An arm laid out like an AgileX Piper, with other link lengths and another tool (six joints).
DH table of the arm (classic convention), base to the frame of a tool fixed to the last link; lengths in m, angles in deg. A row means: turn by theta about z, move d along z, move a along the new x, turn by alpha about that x. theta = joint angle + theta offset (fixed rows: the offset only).
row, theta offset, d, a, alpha
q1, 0, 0.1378, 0, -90
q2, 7.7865, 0, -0.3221, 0
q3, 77.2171, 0, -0.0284, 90
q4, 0, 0.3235, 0, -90
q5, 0, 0, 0, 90
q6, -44, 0.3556, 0.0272, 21.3
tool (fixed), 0, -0.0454, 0, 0
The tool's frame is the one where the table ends.
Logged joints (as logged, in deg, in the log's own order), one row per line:
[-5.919, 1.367, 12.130, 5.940, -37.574, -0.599]
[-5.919, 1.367, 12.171, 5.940, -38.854, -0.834]
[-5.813, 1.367, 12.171, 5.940, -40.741, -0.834]
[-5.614, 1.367, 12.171, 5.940, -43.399, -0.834]
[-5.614, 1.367, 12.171, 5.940, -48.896, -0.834]
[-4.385, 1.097, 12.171, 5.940, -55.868, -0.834]
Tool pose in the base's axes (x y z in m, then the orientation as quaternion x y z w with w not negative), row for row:
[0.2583, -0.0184, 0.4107, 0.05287, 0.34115, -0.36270, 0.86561]
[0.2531, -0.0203, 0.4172, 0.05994, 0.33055, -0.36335, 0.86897]
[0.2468, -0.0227, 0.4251, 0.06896, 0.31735, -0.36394, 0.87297]
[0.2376, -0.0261, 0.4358, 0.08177, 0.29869, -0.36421, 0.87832]
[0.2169, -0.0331, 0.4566, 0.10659, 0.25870, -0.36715, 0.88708]
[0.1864, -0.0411, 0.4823, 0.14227, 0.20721, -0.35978, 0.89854]
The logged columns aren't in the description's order. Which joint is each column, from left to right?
Columns, left to right: q6, q3, q4, q1, q5, q2.
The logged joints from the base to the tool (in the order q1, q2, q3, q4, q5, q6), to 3 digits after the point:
[5.940, -0.599, 1.367, 12.130, -37.574, -5.919]
[5.940, -0.834, 1.367, 12.171, -38.854, -5.919]
[5.940, -0.834, 1.367, 12.171, -40.741, -5.813]
[5.940, -0.834, 1.367, 12.171, -43.399, -5.614]
[5.940, -0.834, 1.367, 12.171, -48.896, -5.614]
[5.940, -0.834, 1.097, 12.171, -55.868, -4.385]

